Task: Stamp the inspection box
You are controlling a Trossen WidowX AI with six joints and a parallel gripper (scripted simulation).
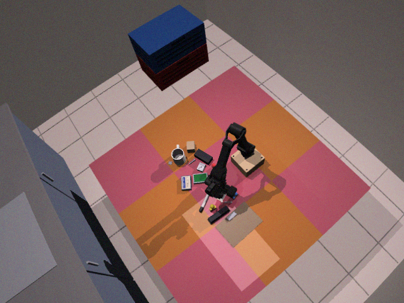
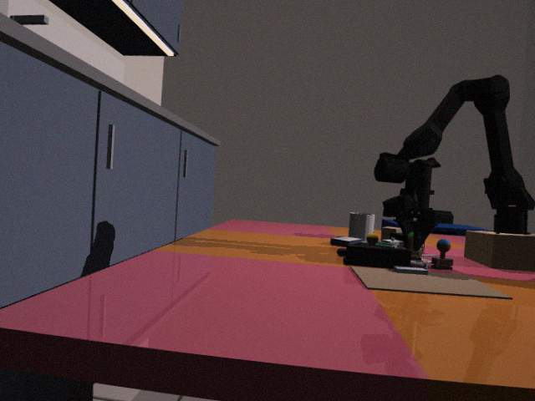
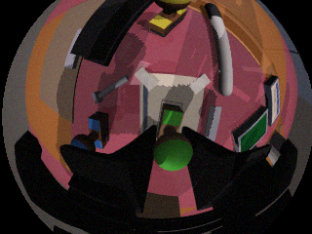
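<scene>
Right now the green-knobbed stamp is right at my gripper tip. Round my gripper tip: white card: 3 cm below; then blue-knobbed stamp: 5 cm behind, 6 cm to the left, 1 cm below; then ruler: 1 cm behind, 8 cm to the right, 2 cm below.
</scene>
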